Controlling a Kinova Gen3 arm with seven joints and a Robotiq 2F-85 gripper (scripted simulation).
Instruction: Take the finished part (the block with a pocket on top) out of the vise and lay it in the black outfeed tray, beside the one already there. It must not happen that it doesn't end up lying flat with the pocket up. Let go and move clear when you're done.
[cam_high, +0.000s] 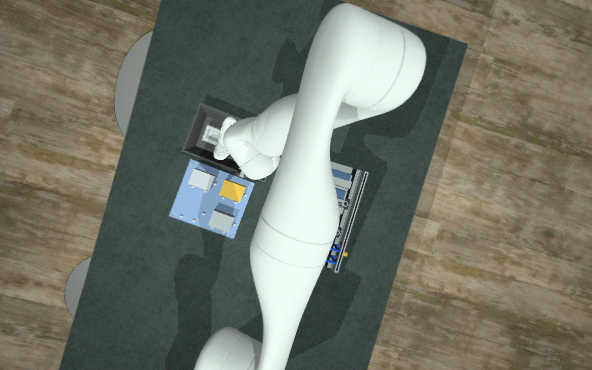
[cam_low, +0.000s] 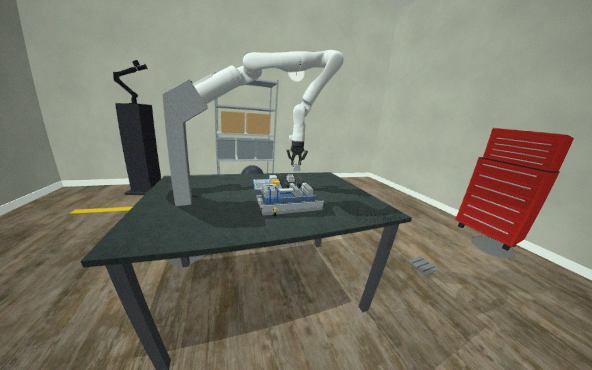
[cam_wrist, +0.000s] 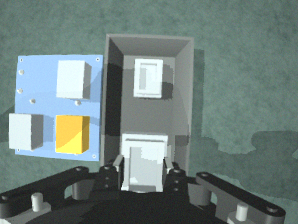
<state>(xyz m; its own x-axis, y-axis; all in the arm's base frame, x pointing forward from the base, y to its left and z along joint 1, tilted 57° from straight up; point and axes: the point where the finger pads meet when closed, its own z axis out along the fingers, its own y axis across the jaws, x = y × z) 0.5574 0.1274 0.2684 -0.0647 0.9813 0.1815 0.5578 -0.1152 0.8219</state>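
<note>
Right now my hand is 12 cm past the orange block and 13 cm above it. From my hand the other things lie so: light blue fixture plate: 17 cm behind, 3 cm to the left, 16 cm below; vise: 7 cm behind, 25 cm to the right, 12 cm below.
</note>
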